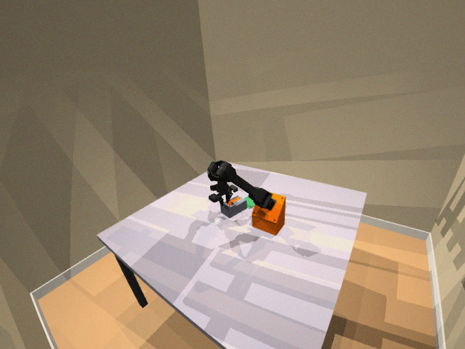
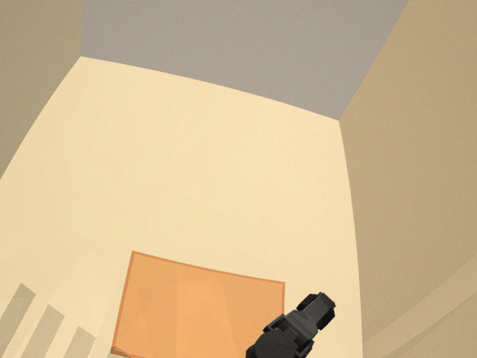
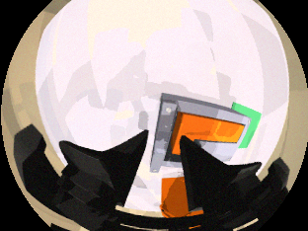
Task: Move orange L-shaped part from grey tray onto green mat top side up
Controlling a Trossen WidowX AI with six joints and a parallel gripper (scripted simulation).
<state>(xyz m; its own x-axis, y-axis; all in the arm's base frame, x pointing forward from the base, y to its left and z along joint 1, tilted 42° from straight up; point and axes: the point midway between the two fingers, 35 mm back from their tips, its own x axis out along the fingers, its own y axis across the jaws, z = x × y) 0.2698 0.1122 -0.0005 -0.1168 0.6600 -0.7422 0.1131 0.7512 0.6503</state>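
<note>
Right now my gripper tip is 1 cm past the orange L-shaped part, 6 cm to the left of it and 3 cm above it. Round my gripper tip: green mat: 3 cm behind, 22 cm to the right, 9 cm below.
</note>
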